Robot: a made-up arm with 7 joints. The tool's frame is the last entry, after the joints.
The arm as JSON. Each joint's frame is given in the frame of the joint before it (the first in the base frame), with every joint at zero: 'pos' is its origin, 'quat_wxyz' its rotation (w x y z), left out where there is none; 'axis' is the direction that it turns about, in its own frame. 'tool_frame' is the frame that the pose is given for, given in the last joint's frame.
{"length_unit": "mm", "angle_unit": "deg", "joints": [
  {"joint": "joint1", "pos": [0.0, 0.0, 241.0], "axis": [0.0, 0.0, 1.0]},
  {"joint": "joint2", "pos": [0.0, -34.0, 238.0], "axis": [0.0, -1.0, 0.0]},
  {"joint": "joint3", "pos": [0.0, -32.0, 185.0], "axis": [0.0, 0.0, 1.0]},
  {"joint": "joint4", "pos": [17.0, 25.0, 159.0], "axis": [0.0, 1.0, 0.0]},
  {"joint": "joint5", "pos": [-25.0, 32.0, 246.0], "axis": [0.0, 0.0, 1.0]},
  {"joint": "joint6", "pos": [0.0, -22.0, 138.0], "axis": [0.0, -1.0, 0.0]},
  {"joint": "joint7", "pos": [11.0, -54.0, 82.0], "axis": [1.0, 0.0, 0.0]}
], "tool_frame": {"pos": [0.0, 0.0, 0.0], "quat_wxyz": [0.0, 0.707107, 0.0, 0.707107]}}
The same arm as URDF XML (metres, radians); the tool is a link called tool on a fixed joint. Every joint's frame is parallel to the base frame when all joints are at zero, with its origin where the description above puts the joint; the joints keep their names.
<robot name="arm">
  <joint name="joint1" type="continuous">
    <parent link="base"/>
    <child link="link1"/>
    <origin xyz="0 0 0.241" rpy="0 0 0"/>
    <axis xyz="0 0 1"/>
  </joint>
  <joint name="joint2" type="continuous">
    <parent link="link1"/>
    <child link="link2"/>
    <origin xyz="0 -0.034 0.238" rpy="0 0 0"/>
    <axis xyz="0 -1 0"/>
  </joint>
  <joint name="joint3" type="continuous">
    <parent link="link2"/>
    <child link="link3"/>
    <origin xyz="0 -0.032 0.185" rpy="0 0 0"/>
    <axis xyz="0 0 1"/>
  </joint>
  <joint name="joint4" type="continuous">
    <parent link="link3"/>
    <child link="link4"/>
    <origin xyz="0.017 0.025 0.159" rpy="0 0 0"/>
    <axis xyz="0 1 0"/>
  </joint>
  <joint name="joint5" type="continuous">
    <parent link="link4"/>
    <child link="link5"/>
    <origin xyz="-0.025 0.032 0.246" rpy="0 0 0"/>
    <axis xyz="0 0 1"/>
  </joint>
  <joint name="joint6" type="continuous">
    <parent link="link5"/>
    <child link="link6"/>
    <origin xyz="0 -0.022 0.138" rpy="0 0 0"/>
    <axis xyz="0 -1 0"/>
  </joint>
  <joint name="joint7" type="continuous">
    <parent link="link6"/>
    <child link="link7"/>
    <origin xyz="0.011 -0.054 0.082" rpy="0 0 0"/>
    <axis xyz="1 0 0"/>
  </joint>
  <joint name="tool_joint" type="fixed">
    <parent link="link7"/>
    <child link="tool"/>
    <origin xyz="0 0 0" rpy="3.1416 -1.5708 0"/>
  </joint>
  <link name="base"/>
  <link name="link1"/>
  <link name="link2"/>
  <link name="link3"/>
  <link name="link4"/>
  <link name="link5"/>
  <link name="link6"/>
  <link name="link7"/>
  <link name="tool"/>
</robot>

